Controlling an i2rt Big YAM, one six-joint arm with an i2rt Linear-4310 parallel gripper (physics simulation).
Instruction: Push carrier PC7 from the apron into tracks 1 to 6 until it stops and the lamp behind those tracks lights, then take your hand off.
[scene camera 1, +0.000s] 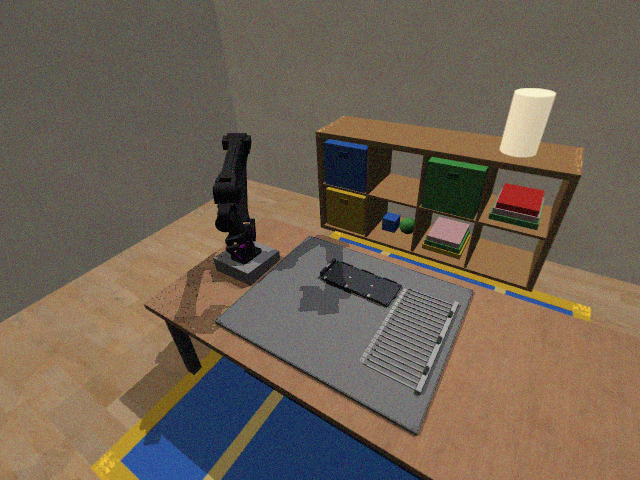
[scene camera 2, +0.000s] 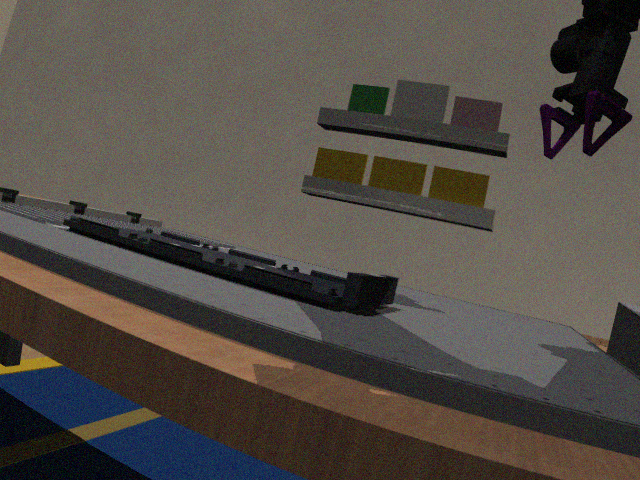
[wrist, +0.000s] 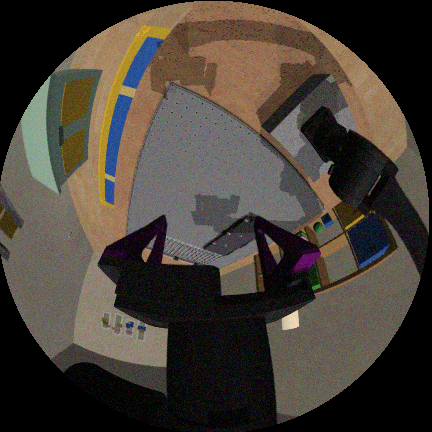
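Seen in the pictures: gripper, fingertip midpoint: (scene camera 1: 247, 254) (scene camera 2: 566, 155) (wrist: 210, 219); arm's base, link origin: (scene camera 1: 246, 255) (wrist: 323, 134).
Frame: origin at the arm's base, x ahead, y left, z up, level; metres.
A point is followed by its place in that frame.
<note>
The carrier PC7 (scene camera 1: 361, 284) @[x 0.522, y 0.110, z -0.038 m] (scene camera 2: 191, 256) @[x 0.492, y 0.194, z -0.038 m] (wrist: 233, 238) @[x 0.494, y 0.117, z -0.038 m] is a long, flat dark plate with a raised block at its end nearer the arm. It lies on the grey board (scene camera 1: 273, 330) @[x 0.342, y -0.254, z -0.049 m] (wrist: 165, 150) @[x 0.275, y -0.265, z -0.049 m], its other end beside one corner of the tracks. The tracks (scene camera 1: 408, 338) @[x 0.782, y -0.050, z -0.048 m] (wrist: 192, 251) @[x 0.749, y 0.035, z -0.051 m] are light parallel rails, with three small dark blocks along their back bar (scene camera 1: 433, 356) @[x 0.880, y -0.092, z -0.033 m]; none looks lit. Track numbers are unreadable. My gripper (scene camera 1: 241, 252) @[x 0.190, y -0.166, z 0.188 m] (scene camera 2: 569, 155) @[x 0.190, y -0.166, z 0.188 m] (wrist: 210, 219) @[x 0.190, y -0.166, z 0.188 m] is open and empty, high above the board and apart from the carrier.
The arm's grey base block (scene camera 1: 235, 271) @[x 0.020, y -0.099, z -0.013 m] (wrist: 290, 125) @[x 0.052, y -0.078, z 0.006 m] stands at the board's arm-side edge. Behind the table is a wooden shelf unit (scene camera 1: 413, 136) with bins and a white cylinder (scene camera 1: 527, 124) on top. Two wall shelves (scene camera 2: 413, 131) (scene camera 2: 398, 204) show in scene camera 2.
</note>
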